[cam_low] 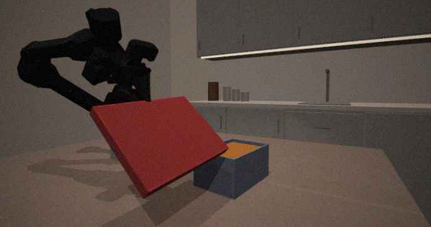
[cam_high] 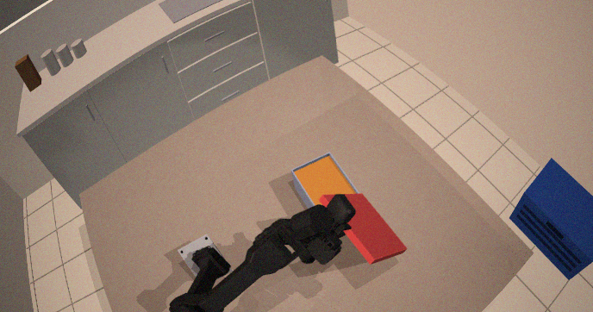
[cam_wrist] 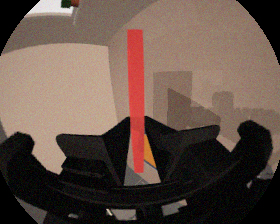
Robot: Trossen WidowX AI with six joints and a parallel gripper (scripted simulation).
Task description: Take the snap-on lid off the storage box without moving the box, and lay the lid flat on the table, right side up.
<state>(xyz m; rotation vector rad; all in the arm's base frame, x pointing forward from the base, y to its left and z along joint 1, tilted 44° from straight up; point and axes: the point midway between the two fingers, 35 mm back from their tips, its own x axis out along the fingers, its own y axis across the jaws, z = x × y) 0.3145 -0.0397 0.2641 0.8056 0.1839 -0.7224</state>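
Now: the red lid 6 cm ahead of my gripper tip and 5 cm below it. From my gripper tip the other things lie so: storage box 9 cm ahead, 24 cm to the left, 18 cm below.
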